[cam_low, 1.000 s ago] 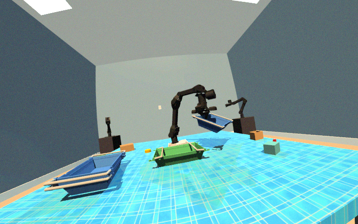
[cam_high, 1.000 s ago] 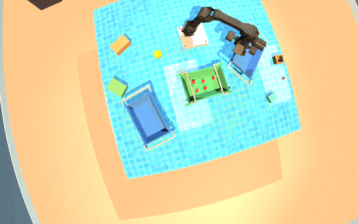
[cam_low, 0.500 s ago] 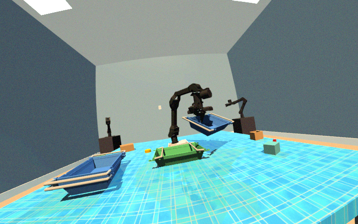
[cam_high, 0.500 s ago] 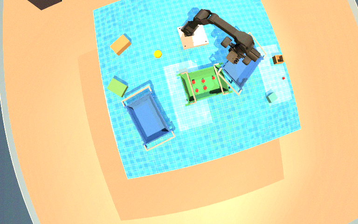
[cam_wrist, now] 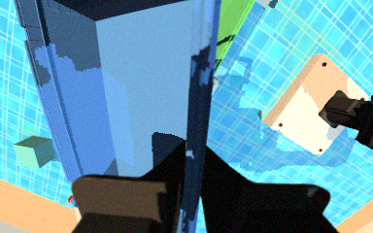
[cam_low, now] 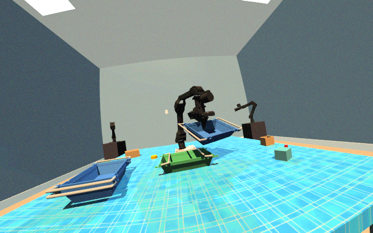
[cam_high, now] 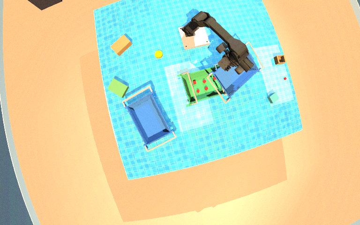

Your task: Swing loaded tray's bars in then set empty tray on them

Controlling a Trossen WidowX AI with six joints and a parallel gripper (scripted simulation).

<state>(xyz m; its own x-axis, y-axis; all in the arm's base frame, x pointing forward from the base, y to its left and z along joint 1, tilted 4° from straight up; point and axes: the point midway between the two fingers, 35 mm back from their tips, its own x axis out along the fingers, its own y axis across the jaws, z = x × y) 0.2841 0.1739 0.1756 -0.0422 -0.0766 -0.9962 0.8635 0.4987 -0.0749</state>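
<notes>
Now: the blue tray 7 cm ahead of my gripper tip and 4 cm to the left of it. Round my gripper tip: yellow disc: 16 cm behind, 39 cm to the right, 17 cm below; teal cube: 25 cm ahead, 31 cm to the left, 16 cm below; brown box: 44 cm to the left, 17 cm below.
</notes>
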